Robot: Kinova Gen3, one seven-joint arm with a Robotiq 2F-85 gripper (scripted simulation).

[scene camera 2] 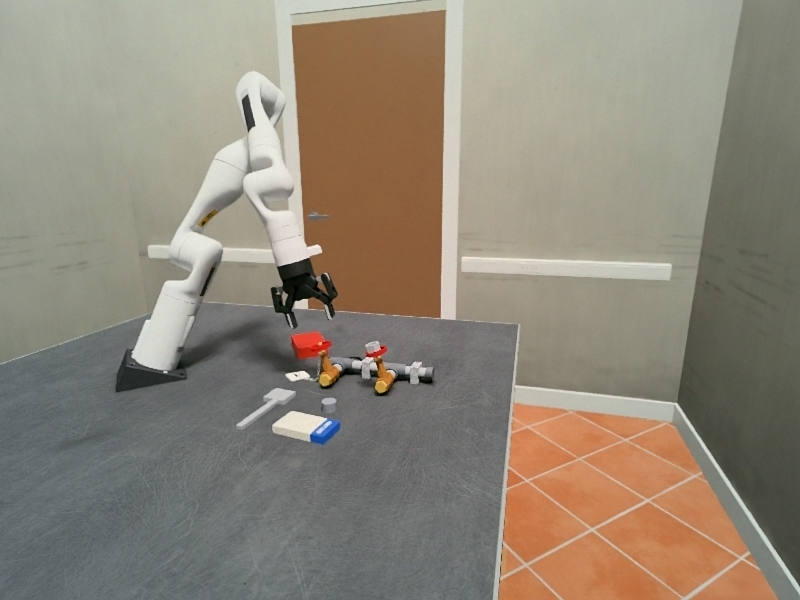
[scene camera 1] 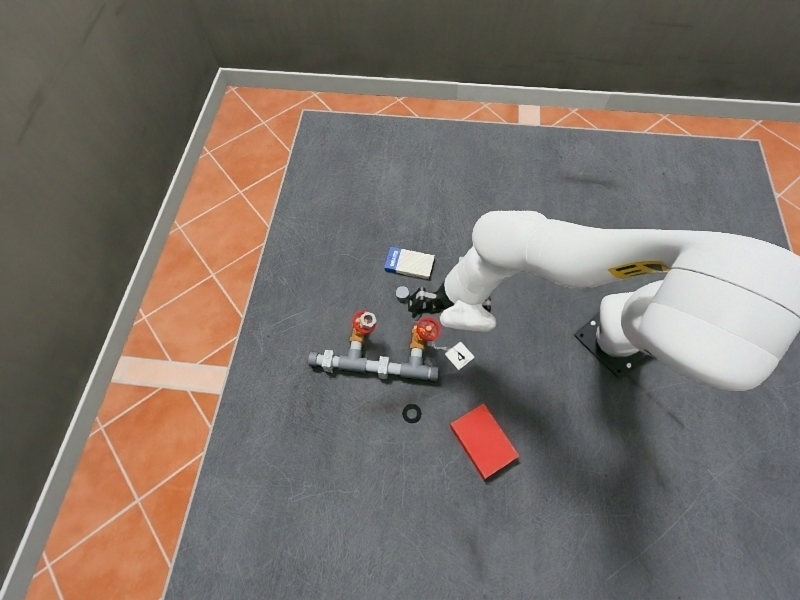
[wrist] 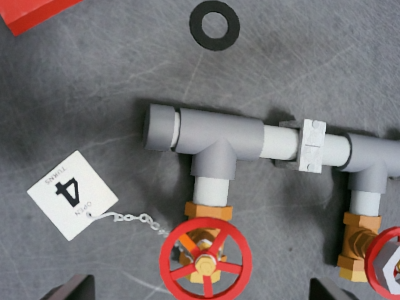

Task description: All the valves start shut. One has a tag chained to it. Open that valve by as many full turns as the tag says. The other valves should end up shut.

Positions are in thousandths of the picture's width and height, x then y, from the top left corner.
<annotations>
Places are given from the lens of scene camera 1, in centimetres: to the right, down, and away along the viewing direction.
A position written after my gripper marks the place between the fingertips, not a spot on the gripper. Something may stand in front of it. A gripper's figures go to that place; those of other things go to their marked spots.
my gripper (scene camera 1: 547, 532): 7, 4, 92
red block (scene camera 1: 608, 742): 17, 29, 93
</annotations>
